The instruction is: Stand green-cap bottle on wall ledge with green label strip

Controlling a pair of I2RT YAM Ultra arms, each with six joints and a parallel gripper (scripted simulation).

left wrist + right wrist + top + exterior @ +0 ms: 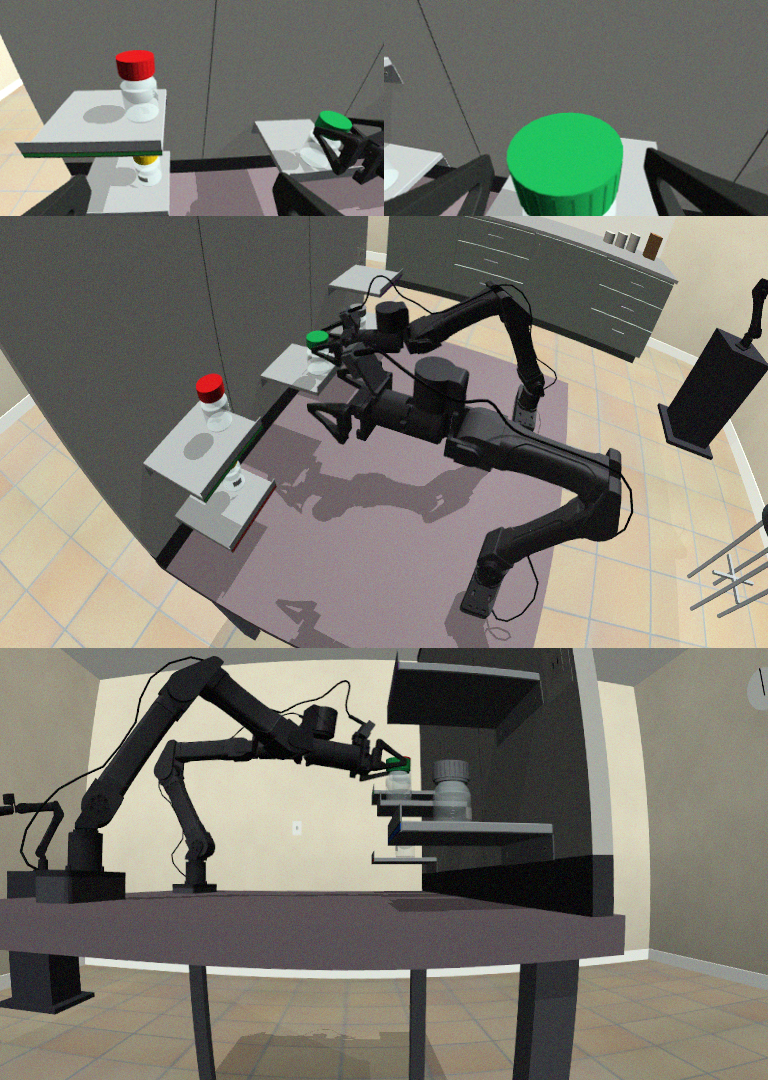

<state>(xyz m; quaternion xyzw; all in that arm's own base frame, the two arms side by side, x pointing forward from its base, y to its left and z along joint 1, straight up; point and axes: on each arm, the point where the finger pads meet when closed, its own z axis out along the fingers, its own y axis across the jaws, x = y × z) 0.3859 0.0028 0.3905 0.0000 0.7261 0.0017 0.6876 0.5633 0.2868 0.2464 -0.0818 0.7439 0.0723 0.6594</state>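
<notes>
The green-capped bottle lies 40 mm below my right hand. Also, from my right hand: grey-capped bottle 340 mm to the right, 140 mm below, 50 mm ahead; then red-capped bottle 340 mm to the left, 50 mm ahead, 50 mm above.
Now: left hand 28 cm to the left of the green-capped bottle, 18 cm short of it and 16 cm above it. Also, from my left hand: grey-capped bottle 62 cm to the right, 26 cm below, 22 cm ahead; red-capped bottle 22 cm ahead, 6 cm to the left, 6 cm below.
</notes>
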